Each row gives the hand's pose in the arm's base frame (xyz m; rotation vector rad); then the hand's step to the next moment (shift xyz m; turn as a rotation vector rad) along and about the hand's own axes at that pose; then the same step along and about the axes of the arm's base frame.
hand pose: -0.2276 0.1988 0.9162 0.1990 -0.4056 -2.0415
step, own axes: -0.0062 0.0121 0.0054 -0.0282 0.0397 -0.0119
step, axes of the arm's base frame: 0.0113 0.0012 0.0093 0.0498 0.0048 0.0026
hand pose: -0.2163 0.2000 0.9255 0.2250 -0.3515 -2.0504
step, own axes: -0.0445 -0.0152 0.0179 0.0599 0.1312 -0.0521
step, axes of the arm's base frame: 0.0035 0.0487 0.0122 0.0949 -0.1203 -0.0051
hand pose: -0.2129 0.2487 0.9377 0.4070 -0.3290 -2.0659
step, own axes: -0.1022 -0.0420 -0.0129 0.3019 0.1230 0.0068
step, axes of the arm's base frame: 0.0214 0.1085 -0.0125 -0.0510 -0.3220 0.0081
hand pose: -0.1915 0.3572 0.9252 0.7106 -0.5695 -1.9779
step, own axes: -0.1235 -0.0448 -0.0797 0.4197 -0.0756 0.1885
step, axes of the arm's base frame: 0.0766 0.1211 -0.0556 -0.3436 -0.3147 -0.0169
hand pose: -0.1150 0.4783 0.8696 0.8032 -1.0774 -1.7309
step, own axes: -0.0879 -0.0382 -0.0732 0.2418 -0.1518 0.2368
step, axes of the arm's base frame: 0.0816 0.0660 -0.0594 -0.3467 -0.1192 -0.0565
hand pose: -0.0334 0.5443 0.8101 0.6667 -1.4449 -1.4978
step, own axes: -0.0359 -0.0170 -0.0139 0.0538 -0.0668 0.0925
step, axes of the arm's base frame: 0.0234 0.0231 -0.0262 -0.1198 -0.0117 -0.0379
